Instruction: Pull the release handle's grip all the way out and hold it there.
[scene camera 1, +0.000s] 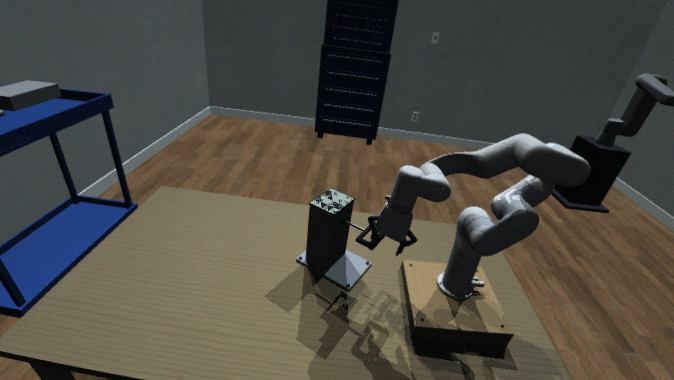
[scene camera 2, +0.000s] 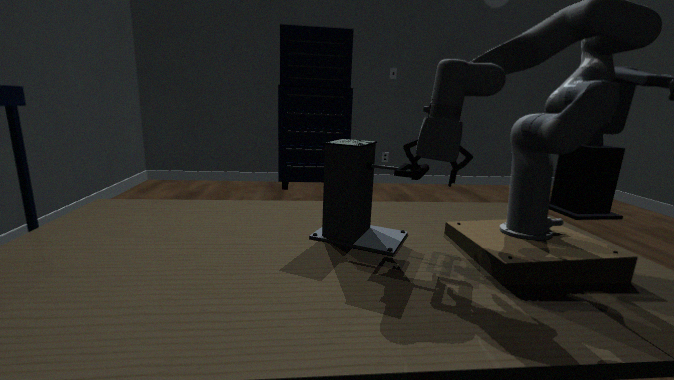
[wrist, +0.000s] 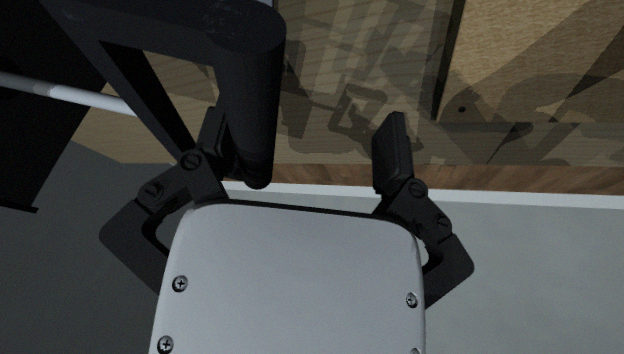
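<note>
The release handle's dark grip (scene camera 1: 366, 243) (scene camera 2: 412, 171) (wrist: 250, 110) is a thick round bar on a triangular frame. A thin pale rod (scene camera 1: 355, 225) (scene camera 2: 385, 167) (wrist: 90, 100) joins it to the upper side of a dark upright post (scene camera 1: 327, 240) (scene camera 2: 347, 195) (wrist: 30, 150); a length of rod shows outside the post. My gripper (scene camera 1: 386, 246) (scene camera 2: 433, 176) (wrist: 312, 113) is wide open. In the wrist view the bar stands between the fingers, close beside the left one, with a wide gap to the right one. Whether the left finger touches the bar is unclear.
The post stands on a grey bolted plate (scene camera 1: 350, 270) (scene camera 2: 387, 237) on the table (scene camera 1: 175, 280) (scene camera 2: 175, 290). My arm's base is on a wooden block (scene camera 1: 425, 300) (scene camera 2: 480, 240) to the right. A blue cart (scene camera 1: 112, 102) is at the left, a dark cabinet (scene camera 1: 352, 90) (scene camera 2: 315, 110) behind.
</note>
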